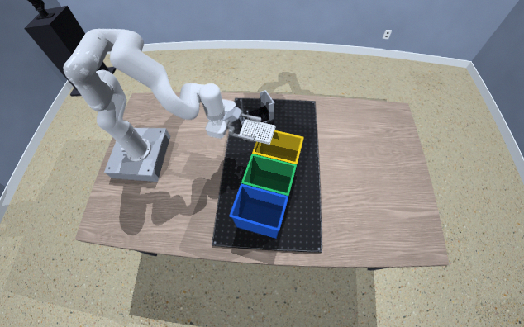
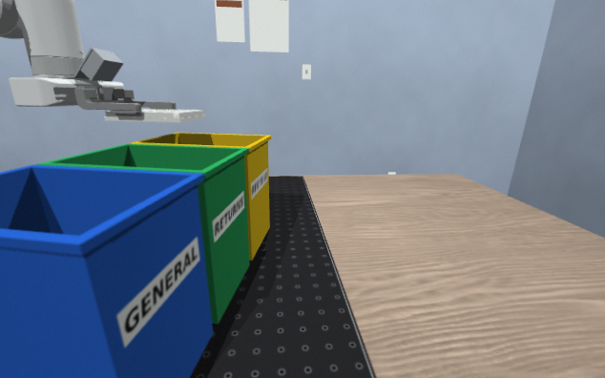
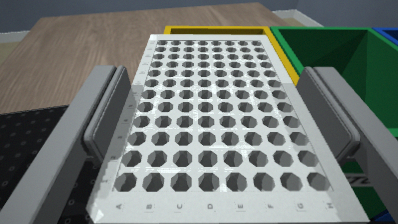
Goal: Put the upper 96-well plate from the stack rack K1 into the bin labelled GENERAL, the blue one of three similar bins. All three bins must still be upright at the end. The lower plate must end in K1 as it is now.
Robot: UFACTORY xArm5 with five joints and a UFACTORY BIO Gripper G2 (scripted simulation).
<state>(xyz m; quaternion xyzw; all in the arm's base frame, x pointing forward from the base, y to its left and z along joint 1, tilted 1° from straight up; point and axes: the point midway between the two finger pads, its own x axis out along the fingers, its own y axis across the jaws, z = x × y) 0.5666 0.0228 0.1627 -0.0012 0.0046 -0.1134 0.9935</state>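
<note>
Now: hand 50 mm short of the blue general bin, 300 mm to the left of it and 140 mm above it. Also, from my hand: yellow bin 110 mm ahead, 40 mm to the right, 140 mm below; green returns bin 80 mm ahead, 170 mm to the right, 140 mm below; white 96-well plate 20 mm ahead, 10 mm below.
</note>
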